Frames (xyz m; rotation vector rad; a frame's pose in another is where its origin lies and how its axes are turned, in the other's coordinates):
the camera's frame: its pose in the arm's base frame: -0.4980 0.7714 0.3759 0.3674 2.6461 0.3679
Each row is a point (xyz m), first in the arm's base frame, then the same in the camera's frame.
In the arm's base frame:
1: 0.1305 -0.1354 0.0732
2: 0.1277 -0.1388 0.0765
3: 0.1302 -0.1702 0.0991
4: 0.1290 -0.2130 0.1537
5: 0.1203 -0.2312 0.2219
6: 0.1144 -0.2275 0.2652
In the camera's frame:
1: -0.7119 -0.8145 0.3724
2: -0.7118 -0.8172 0.3675
3: -0.7325 -0.8388 0.3429
4: -0.7660 -0.8617 0.2866
5: -0.7906 -0.8590 0.2199
6: -0.8011 -0.8431 0.1804

